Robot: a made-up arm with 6 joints.
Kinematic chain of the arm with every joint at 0, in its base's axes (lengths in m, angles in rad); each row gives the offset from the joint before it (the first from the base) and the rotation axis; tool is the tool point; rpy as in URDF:
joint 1: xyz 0 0 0.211 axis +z
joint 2: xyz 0 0 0 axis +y
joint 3: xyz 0.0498 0 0.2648 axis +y
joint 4: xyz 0.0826 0 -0.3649 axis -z
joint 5: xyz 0 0 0 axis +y
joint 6: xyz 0.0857 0 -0.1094 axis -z
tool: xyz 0 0 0 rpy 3.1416 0 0
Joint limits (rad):
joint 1: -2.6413..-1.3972
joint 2: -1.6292..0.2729
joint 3: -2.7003..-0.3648
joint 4: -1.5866..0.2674
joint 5: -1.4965..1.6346
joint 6: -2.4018..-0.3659
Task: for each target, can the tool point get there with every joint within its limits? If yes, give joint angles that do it. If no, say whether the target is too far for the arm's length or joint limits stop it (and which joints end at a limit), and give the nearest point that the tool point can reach.
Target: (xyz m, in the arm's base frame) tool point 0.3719 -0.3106 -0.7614
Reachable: no: too far | nearest point 0.0905 -0.2434 -0.0324 | short by 0.784 m
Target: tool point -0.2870 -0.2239 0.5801
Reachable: yes | joints -2.4491 -0.3398 -0.9231 0.0788 -0.9778 -2.2241
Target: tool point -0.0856 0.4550 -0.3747
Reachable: no: joint limits stop it (at a limit: joint 1, joint 2, joint 3, joint 5) | nearest point -0.1062 0.5986 0.1690 | short by 0.563 m
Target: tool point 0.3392 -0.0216 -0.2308
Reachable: no: joint limits stop it (at a limit: joint 1, joint 2, joint 3, joint 4) | nearest point 0.1417 -0.2210 0.0021 | short by 0.365 m
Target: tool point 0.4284 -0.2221 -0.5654
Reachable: no: too far | nearest point 0.1108 -0.2298 -0.0231 | short by 0.628 m
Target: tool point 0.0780 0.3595 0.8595
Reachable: yes | joints -1.7822 -0.9427 -2.1740 -0.0077 -0.2665 -1.2838
